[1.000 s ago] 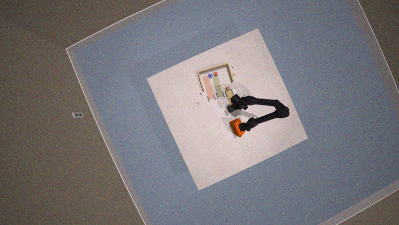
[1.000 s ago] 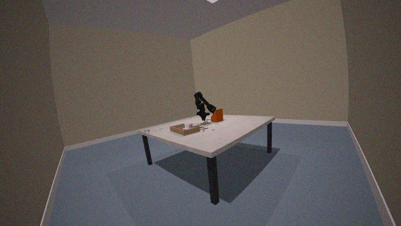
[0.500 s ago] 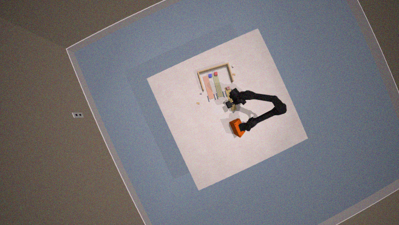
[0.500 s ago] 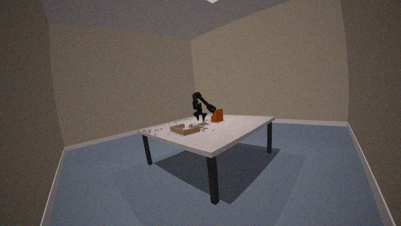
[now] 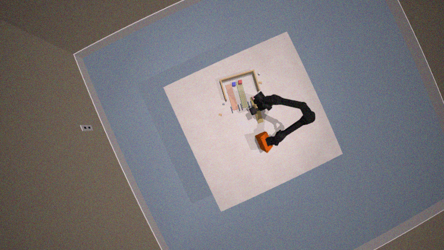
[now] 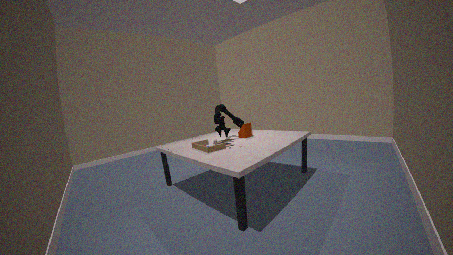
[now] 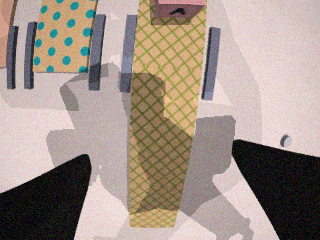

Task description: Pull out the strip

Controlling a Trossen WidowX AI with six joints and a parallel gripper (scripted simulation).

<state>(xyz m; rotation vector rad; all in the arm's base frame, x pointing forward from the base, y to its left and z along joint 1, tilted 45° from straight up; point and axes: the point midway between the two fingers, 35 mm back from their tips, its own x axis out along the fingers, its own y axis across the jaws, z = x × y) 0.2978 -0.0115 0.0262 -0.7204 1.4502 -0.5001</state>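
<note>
Right now the pink-and-white cube is 11 cm ahead of my gripper tip, 3 cm below it and 1 cm to the right of it.
</note>
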